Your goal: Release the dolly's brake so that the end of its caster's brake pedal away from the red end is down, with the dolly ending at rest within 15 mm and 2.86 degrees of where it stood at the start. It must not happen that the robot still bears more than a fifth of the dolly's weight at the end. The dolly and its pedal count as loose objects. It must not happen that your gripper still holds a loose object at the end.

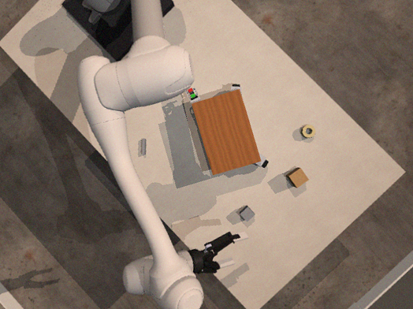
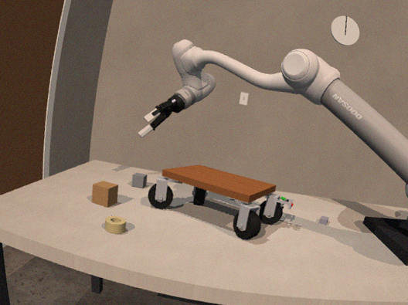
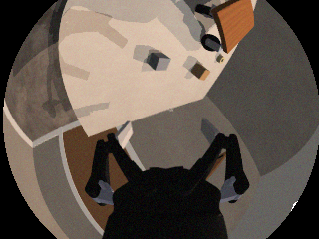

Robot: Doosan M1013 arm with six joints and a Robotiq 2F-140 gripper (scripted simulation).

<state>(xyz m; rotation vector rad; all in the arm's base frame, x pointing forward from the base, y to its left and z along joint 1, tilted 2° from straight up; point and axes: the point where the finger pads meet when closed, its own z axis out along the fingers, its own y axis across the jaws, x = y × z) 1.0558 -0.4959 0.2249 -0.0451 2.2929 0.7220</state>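
Right now my hand is 500 mm past the brake pedal, 380 mm to the right of it and 140 mm above it. From my hand the other things lie so: tan cube 60 mm ahead, 350 mm to the left, 190 mm below; then yellowish ring 10 mm behind, 540 mm to the left, 210 mm below; then grey cube 20 mm behind, 100 mm to the left, 200 mm below.
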